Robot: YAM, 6 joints.
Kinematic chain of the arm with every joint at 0, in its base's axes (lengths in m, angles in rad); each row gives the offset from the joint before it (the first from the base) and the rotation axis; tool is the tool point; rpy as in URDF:
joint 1: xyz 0 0 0.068 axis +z
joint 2: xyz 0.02 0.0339 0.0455 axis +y
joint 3: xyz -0.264 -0.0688 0 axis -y
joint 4: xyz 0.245 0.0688 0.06 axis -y
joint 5: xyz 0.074 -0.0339 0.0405 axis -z
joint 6: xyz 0.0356 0 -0.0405 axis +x
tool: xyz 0 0 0 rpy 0 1.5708 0
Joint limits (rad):
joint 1: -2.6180..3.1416
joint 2: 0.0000..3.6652
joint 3: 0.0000..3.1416
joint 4: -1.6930..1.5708
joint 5: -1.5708..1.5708
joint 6: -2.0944..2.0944
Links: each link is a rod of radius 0.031 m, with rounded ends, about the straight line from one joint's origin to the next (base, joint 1, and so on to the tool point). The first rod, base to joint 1, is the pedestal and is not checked.
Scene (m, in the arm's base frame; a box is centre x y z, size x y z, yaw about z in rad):
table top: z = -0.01
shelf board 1: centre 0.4 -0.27 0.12 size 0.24 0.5 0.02 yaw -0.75
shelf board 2: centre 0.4 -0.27 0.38 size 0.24 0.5 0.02 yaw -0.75
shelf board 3: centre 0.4 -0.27 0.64 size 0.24 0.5 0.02 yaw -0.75
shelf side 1: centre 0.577 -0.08 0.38 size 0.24 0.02 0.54 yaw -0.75
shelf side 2: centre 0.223 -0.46 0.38 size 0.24 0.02 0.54 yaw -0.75
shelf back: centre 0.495 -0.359 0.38 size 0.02 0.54 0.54 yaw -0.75
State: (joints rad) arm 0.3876 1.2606 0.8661 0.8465 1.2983 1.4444
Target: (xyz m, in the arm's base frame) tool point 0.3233 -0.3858 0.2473
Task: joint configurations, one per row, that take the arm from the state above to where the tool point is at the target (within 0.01 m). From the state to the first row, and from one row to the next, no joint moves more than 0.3 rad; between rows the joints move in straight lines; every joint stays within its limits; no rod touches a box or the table.
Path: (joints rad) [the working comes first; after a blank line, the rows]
Joints at the target: -0.8106 2.2116 1.6004 0.7620 1.0893 1.4444
Straight joint move there: touches shelf board 2.

1: 0.1274 1.4604 0.9416 0.8288 1.2916 1.5476
2: -0.1327 1.6602 1.0172 0.8110 1.2849 1.6507
3: -0.3929 1.8600 1.0927 0.7933 1.2782 1.7539
4: -0.6017 2.0358 1.3466 0.7776 1.1838 1.5992
5: -0.8106 2.2116 1.6004 0.7620 1.0893 1.4444

